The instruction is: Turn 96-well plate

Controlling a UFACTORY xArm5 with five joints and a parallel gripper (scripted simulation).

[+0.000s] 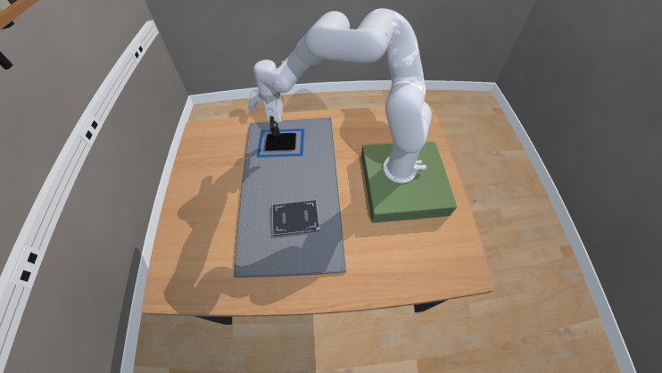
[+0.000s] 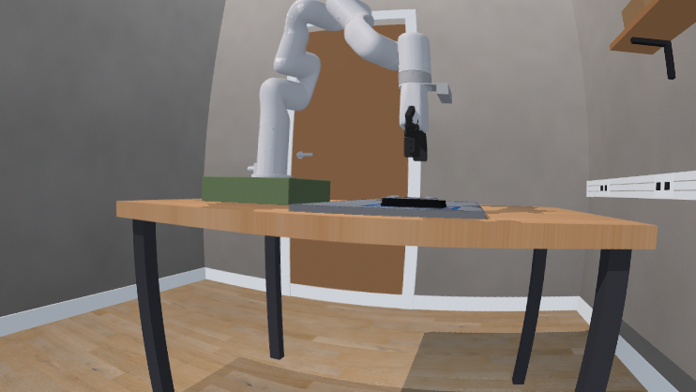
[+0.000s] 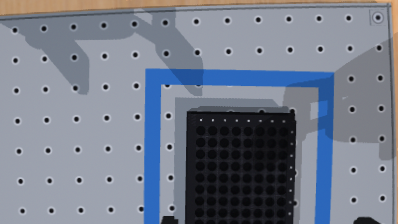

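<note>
My hand is 100 mm above the black 96-well plate. Round my hand: plate nest N1: 80 mm behind, 360 mm to the left, 100 mm below.
</note>
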